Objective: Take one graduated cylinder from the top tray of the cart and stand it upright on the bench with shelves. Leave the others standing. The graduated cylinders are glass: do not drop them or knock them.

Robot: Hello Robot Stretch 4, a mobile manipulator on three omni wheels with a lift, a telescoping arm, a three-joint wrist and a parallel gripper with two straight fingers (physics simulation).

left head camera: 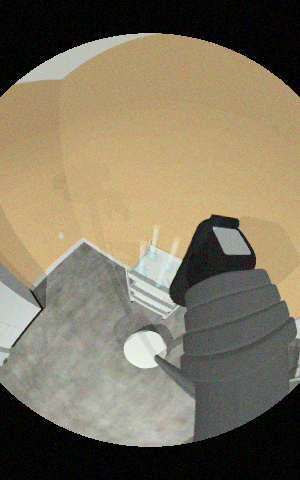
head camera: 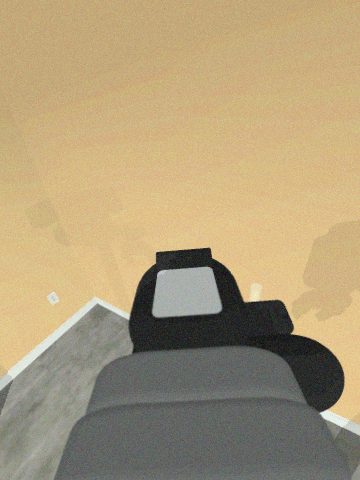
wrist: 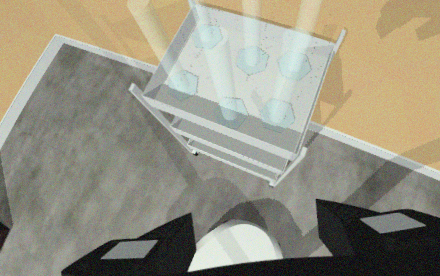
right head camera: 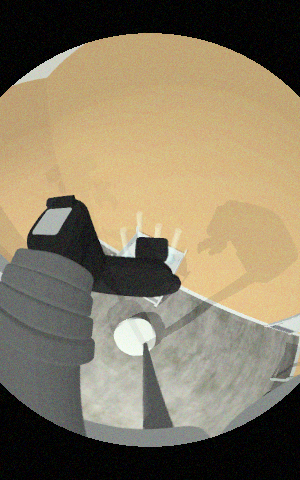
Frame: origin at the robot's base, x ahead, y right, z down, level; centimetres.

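Seen in the pictures: gripper, between the fingertips: (wrist: 255,225); robot's base, origin of its link: (left head camera: 144,348) (right head camera: 135,335).
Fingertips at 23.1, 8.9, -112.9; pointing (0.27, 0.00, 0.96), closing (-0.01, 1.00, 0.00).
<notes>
Offsets run from my fingertips to a thing's top centre, as dx, dy, dz. "pt": to the spot under its first point.
Several clear graduated cylinders @(pt +25.2, -1.6, +43.4) (wrist: 231,112) @(pt +40.9, +5.5, +20.9) (left head camera: 174,246) @(pt +37.1, +18.3, +20.0) (right head camera: 177,237) stand upright on the top tray of the white cart (wrist: 175,111) (left head camera: 129,287) (right head camera: 156,302). One pale cylinder top @(pt +37.3, +17.0, +16.5) (head camera: 255,291) shows beside my dark wrist in the head view. My gripper (wrist: 255,225) is open and empty in the wrist view, with its fingers wide apart on the near side of the cart and apart from the cylinders. In the head views my wrist and arm hide parts of the cart, and the fingertips cannot be made out. I cannot identify the bench with shelves in any view.
A white round disc (wrist: 240,250) (left head camera: 145,349) (right head camera: 134,336) is low down, near the cart. Orange walls rise behind the cart. White furniture (left head camera: 15,310) stands at the left edge of the left head view. A frame-like piece (right head camera: 294,356) shows at the right edge of the right head view.
</notes>
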